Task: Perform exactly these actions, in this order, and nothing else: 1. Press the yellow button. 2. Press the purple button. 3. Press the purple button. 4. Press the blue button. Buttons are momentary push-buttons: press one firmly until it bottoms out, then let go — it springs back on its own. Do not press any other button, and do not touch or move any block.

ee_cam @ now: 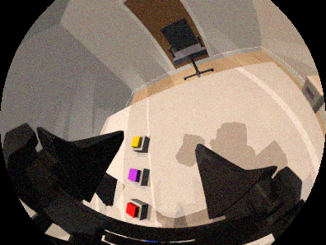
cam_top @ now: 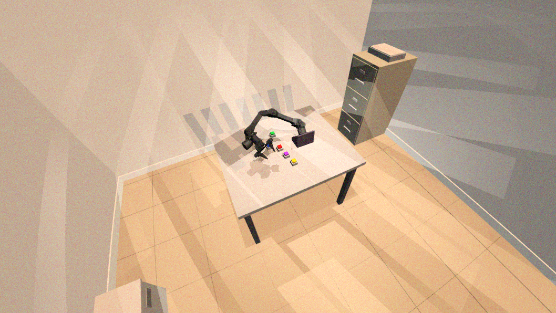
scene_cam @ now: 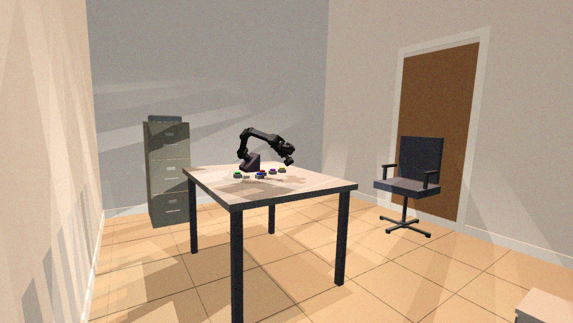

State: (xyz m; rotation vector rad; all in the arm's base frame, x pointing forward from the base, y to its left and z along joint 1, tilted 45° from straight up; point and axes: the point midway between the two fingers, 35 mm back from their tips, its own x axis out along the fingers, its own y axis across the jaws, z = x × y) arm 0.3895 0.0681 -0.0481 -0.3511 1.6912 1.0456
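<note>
Now: gripper tip 160 mm past the yellow button, 70 mm to the right of it and 100 mm above it. Round my gripper tip: blue button: 80 mm behind, 200 mm to the right, 100 mm below; then purple button: 150 mm behind, 30 mm to the right, 100 mm below; then red button: 150 mm behind, 130 mm to the right, 100 mm below.
</note>
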